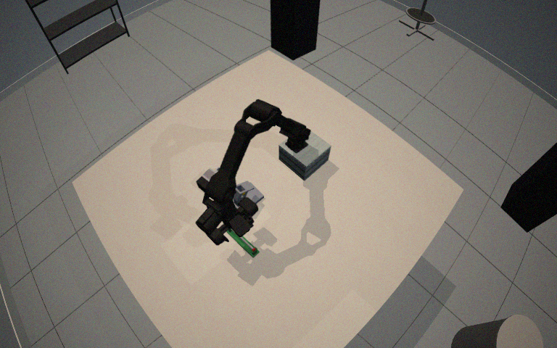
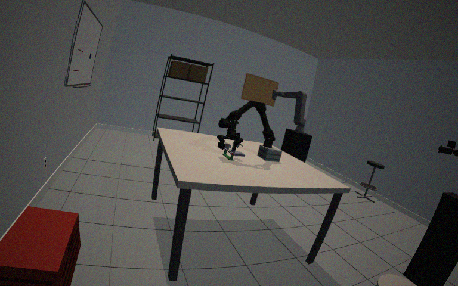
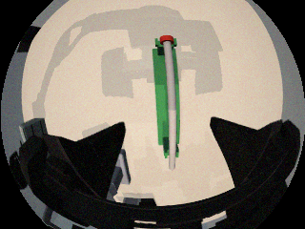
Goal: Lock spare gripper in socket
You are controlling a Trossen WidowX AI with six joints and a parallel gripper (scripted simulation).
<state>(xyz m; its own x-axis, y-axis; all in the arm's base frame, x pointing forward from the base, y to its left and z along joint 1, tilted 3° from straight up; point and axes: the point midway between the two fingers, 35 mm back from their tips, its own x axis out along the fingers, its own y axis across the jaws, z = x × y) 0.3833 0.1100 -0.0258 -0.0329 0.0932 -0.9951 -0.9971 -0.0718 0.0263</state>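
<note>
My gripper tip is 20 mm to the right of the green bracket and 20 mm above it. From my gripper tip the other things lie so: grey mount 110 mm behind, 100 mm to the right; then spare gripper 250 mm to the right, 60 mm behind, 30 mm below.
</note>
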